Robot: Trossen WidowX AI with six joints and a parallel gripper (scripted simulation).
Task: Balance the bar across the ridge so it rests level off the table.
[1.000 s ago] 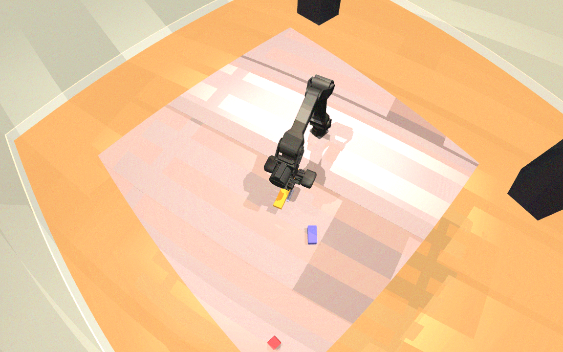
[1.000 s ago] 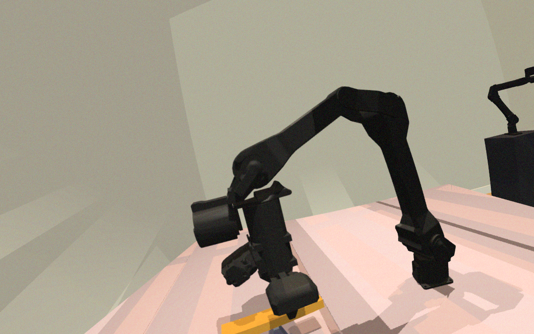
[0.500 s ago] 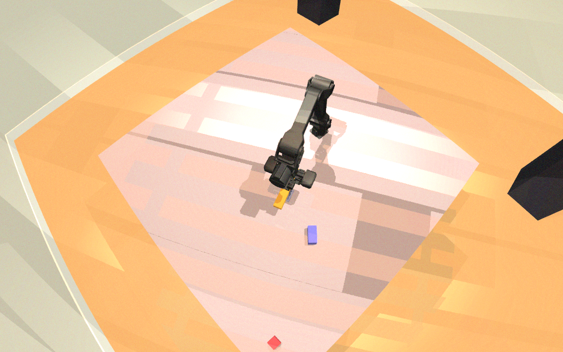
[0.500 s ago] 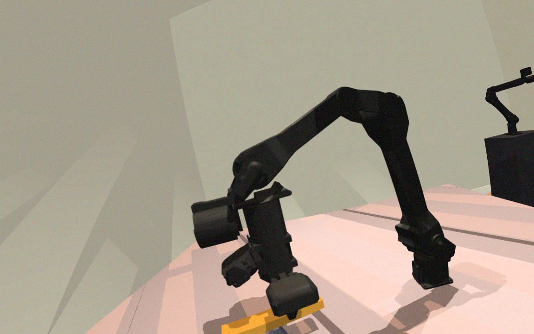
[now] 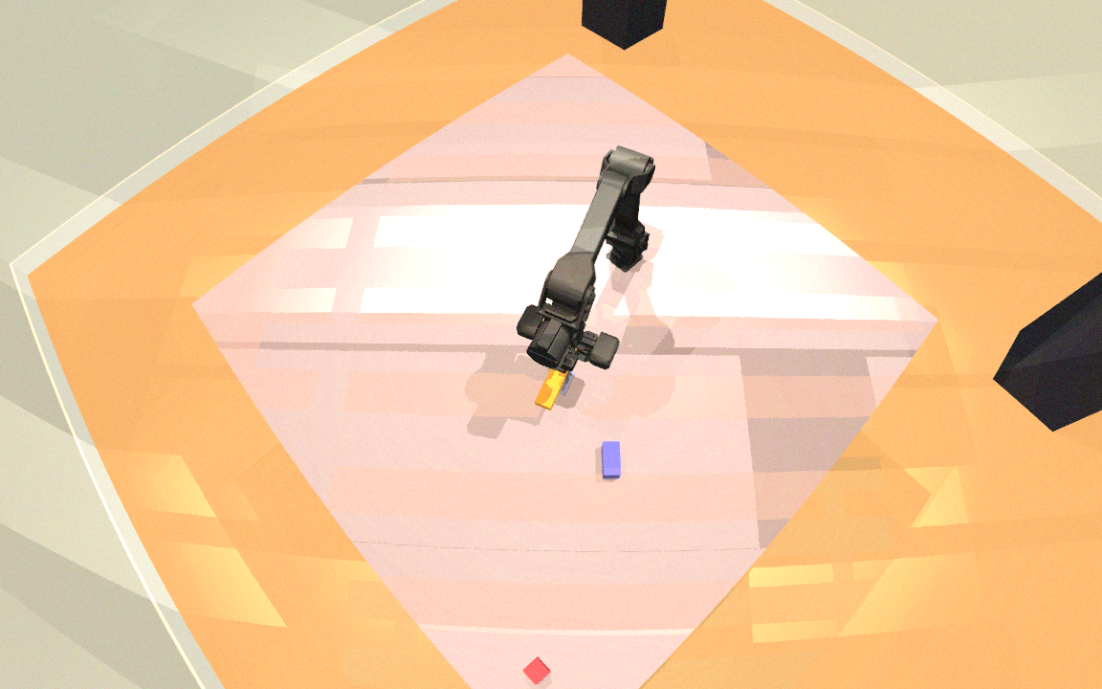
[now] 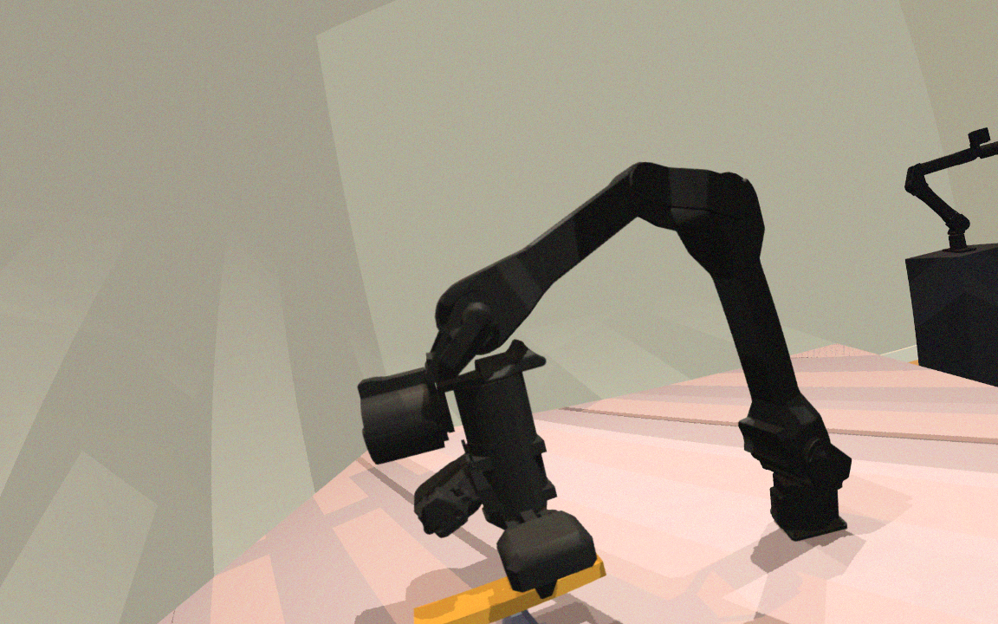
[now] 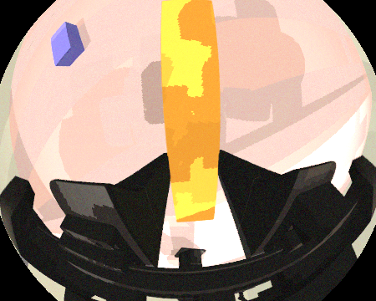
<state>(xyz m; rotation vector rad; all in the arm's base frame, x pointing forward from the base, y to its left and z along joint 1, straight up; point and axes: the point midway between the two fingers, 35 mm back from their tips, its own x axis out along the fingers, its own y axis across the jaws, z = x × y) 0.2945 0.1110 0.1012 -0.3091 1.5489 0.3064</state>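
The orange bar is 30 mm ahead of my gripper tip and 10 mm to the left of it. The rest, counted from my gripper tip: small red block (450 mm ahead, 390 mm to the left, 50 mm below); purple block (80 mm ahead, 200 mm to the left, 50 mm below).
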